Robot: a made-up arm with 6 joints. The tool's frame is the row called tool. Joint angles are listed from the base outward.
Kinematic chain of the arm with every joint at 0, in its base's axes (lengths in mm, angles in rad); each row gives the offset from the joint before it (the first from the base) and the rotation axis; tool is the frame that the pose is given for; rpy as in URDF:
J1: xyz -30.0 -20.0 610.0 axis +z
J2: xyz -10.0 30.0 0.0 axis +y
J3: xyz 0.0 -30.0 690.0 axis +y
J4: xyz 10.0 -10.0 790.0 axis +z
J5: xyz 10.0 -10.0 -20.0 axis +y
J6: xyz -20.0 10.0 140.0 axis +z
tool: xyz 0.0 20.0 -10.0 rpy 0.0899 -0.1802 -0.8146
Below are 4 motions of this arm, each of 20 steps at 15 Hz.
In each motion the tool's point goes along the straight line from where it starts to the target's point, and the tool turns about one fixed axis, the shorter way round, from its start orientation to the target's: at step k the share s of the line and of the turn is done. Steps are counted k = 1, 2, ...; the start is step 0. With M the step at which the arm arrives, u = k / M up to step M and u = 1 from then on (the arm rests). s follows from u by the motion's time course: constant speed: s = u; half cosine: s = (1 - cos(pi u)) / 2; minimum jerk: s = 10 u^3 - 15 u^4 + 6 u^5.
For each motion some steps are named. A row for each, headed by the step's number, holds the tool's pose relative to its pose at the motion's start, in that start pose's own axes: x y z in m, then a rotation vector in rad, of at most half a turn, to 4 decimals.
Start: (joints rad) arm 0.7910 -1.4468 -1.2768 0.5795 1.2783 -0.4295
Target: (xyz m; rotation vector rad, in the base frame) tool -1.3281 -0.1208 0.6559 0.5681 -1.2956 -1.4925
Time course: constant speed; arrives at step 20
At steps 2, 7, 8, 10, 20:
2: -0.0225 0.0964 0.0287 -0.0618 -0.0382 -0.0325
7: -0.0786 0.3374 0.1004 -0.2163 -0.1337 -0.1138
8: -0.0899 0.3857 0.1148 -0.2472 -0.1529 -0.1300
10: -0.1123 0.4821 0.1435 -0.3090 -0.1911 -0.1625
20: -0.2247 0.9641 0.2870 -0.6181 -0.3821 -0.3251

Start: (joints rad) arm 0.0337 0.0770 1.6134 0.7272 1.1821 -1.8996
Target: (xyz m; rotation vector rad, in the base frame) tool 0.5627 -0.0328 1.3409 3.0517 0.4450 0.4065
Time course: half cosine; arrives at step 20
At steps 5, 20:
5: -0.0350 -0.0024 -0.0415 -0.1265 0.0258 -0.1289
20: -0.2387 -0.0165 -0.2836 -0.8635 0.1763 -0.8798

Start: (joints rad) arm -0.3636 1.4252 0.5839 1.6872 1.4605 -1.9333
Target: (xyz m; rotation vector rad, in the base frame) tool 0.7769 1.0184 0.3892 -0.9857 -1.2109 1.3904
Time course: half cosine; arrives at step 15
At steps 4, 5, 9, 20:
4: -0.0913 0.1629 0.1652 -0.1452 -0.3193 -0.0099
5: -0.1380 0.2462 0.2496 -0.2194 -0.4825 -0.0150
9: -0.3613 0.6445 0.6535 -0.5743 -1.2632 -0.0393
20: -0.5521 0.9847 0.9985 -0.8775 -1.9300 -0.0600

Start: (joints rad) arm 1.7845 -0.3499 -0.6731 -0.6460 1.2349 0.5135
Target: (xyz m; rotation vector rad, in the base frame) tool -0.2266 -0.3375 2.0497 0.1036 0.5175 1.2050
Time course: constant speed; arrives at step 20
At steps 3, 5, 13, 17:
3: 0.0421 0.1055 -0.0036 -0.0268 0.0152 0.0054
5: 0.0701 0.1759 -0.0060 -0.0446 0.0253 0.0090
13: 0.1823 0.4574 -0.0156 -0.1160 0.0658 0.0235
17: 0.2384 0.5981 -0.0204 -0.1517 0.0861 0.0307

